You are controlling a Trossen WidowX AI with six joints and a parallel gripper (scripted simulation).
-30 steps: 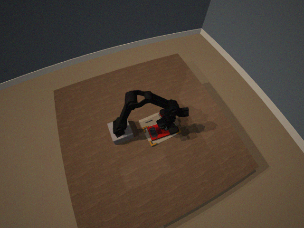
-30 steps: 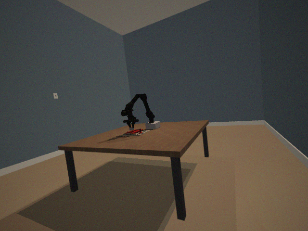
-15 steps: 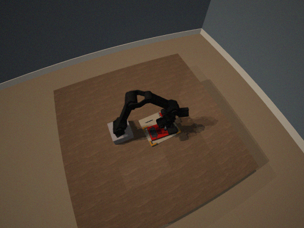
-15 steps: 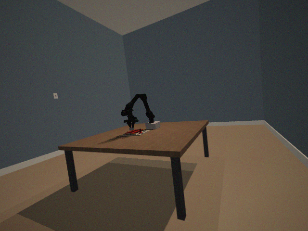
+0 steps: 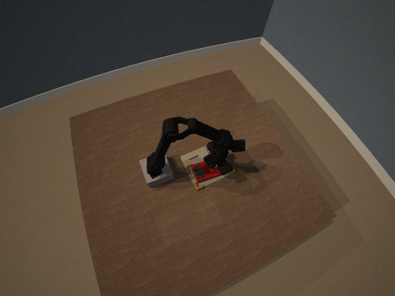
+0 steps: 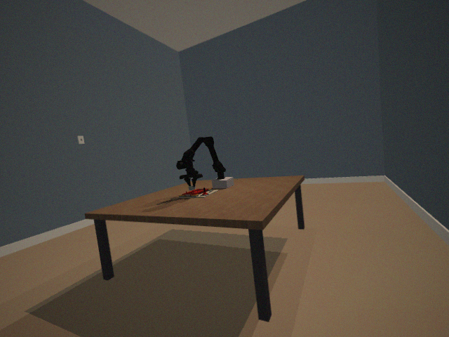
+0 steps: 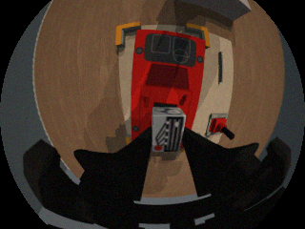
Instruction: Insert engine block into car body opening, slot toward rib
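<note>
Now: gripper tip 10 mm above the grey engine block.
</note>
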